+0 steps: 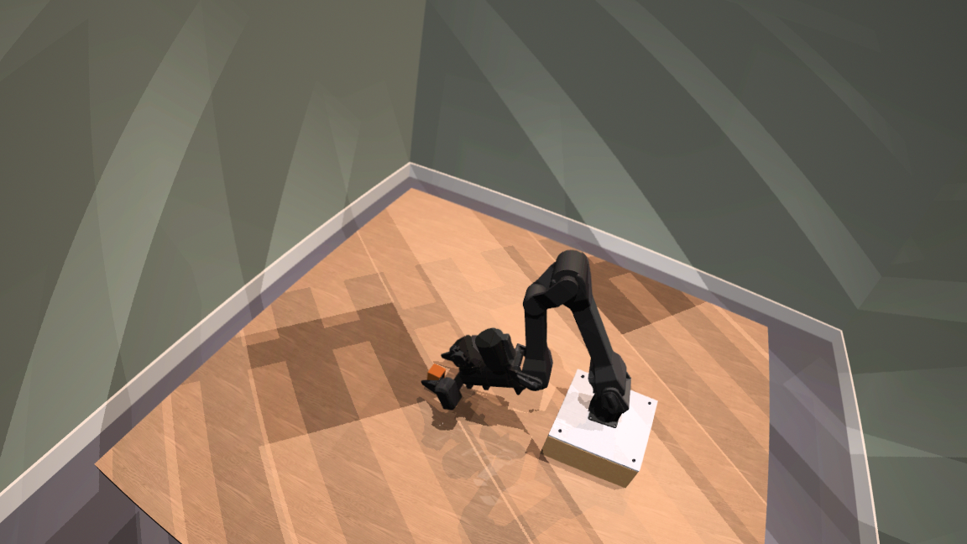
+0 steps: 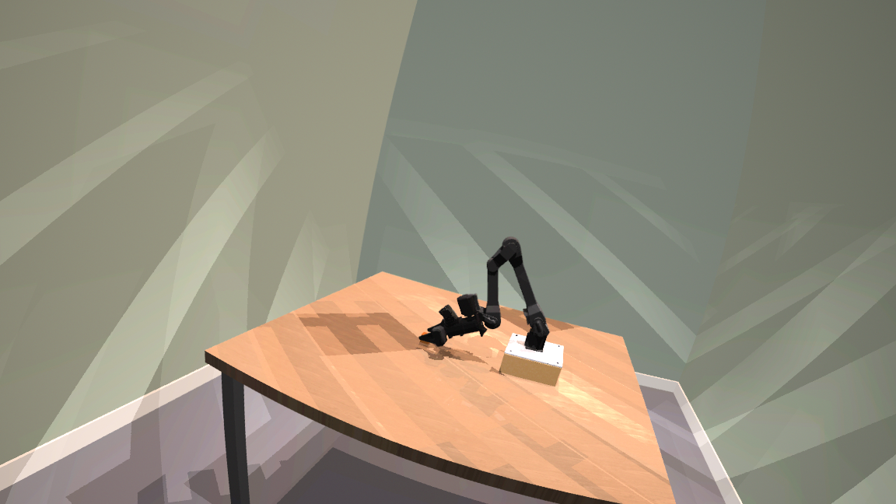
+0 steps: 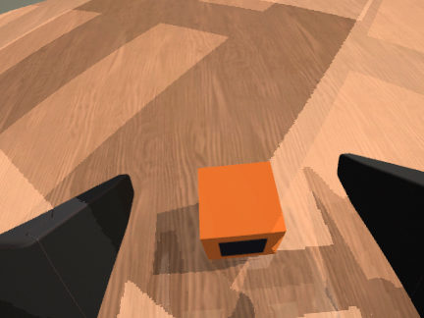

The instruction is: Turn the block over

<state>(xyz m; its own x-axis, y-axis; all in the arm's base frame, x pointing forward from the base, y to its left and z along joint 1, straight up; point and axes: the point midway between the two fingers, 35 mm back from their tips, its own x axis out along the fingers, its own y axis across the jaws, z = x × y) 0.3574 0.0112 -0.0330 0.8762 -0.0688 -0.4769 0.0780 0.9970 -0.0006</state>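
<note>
The orange block is 20 mm behind my gripper tip and 10 mm below it.
</note>
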